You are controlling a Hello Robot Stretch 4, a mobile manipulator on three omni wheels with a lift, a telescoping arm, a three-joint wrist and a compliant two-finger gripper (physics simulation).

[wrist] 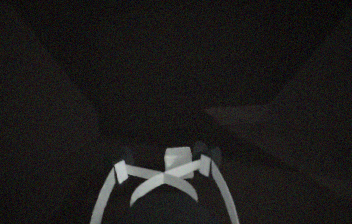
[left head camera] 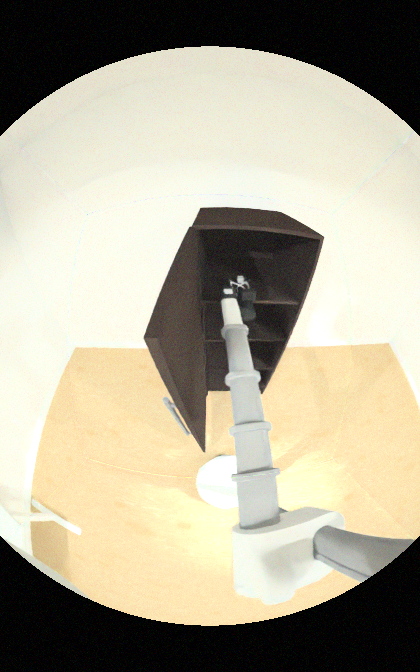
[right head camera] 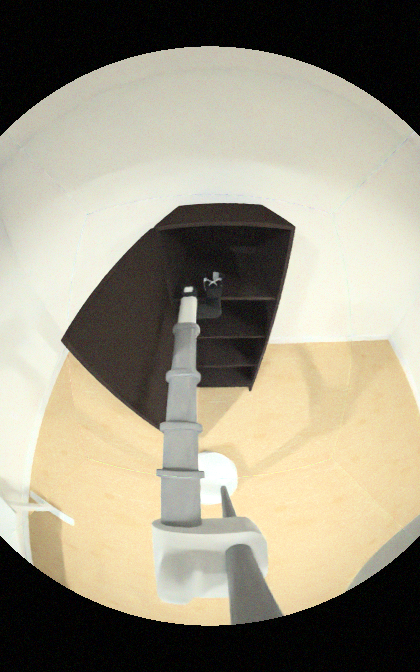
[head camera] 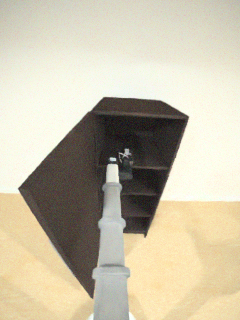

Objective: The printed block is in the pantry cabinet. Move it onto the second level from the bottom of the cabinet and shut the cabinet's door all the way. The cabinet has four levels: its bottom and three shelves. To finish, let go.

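Frame: origin at the robot's base, x ahead, y left, z up, level; centimetres.
Seen in the pictures: gripper, between the fingertips: (wrist: 163, 155) (right head camera: 211, 274) (head camera: 124, 150); robot's base, origin of its link: (right head camera: 208, 476).
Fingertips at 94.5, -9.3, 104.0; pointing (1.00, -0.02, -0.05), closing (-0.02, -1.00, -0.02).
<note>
Pixels of each thing's top centre, then the offset from my fingertips to it, as dx, dy, dz. "spot": a spot on its surface instead.
- printed block, centre of its top: (wrist: 178, 151) (right head camera: 215, 273) (head camera: 126, 149) +0.8, -1.9, +0.2
- dark brown cabinet, a spot on its surface: (right head camera: 220, 215) spot: -8.7, -4.2, +33.3
- cabinet's door, a spot on its surface: (right head camera: 120, 325) spot: -58.0, +22.1, +22.5
The printed block (head camera: 126, 151) (left head camera: 240, 278) (right head camera: 216, 275) (wrist: 178, 156) is small and pale and sits on the top level of the dark brown cabinet (head camera: 135, 106) (left head camera: 240, 218) (right head camera: 220, 215). My gripper (head camera: 126, 155) (left head camera: 239, 284) (right head camera: 213, 281) (wrist: 163, 155) is inside that level, open, with its fingertips spread on either side of the block. In the wrist view the block is nearer the right fingertip, and the crossed white finger strips cover its lower part. The cabinet's door (head camera: 65, 200) (left head camera: 180, 330) (right head camera: 120, 325) stands wide open on the left. The lower levels are partly hidden behind the arm and wrist.
The telescoping arm (head camera: 112, 245) (left head camera: 247, 405) (right head camera: 182, 400) reaches into the cabinet just right of the open door. The door's handle (left head camera: 176, 416) is on its outer face. The white base (left head camera: 216, 482) (right head camera: 218, 477) is on the floor below. A pale wall stands behind the cabinet.
</note>
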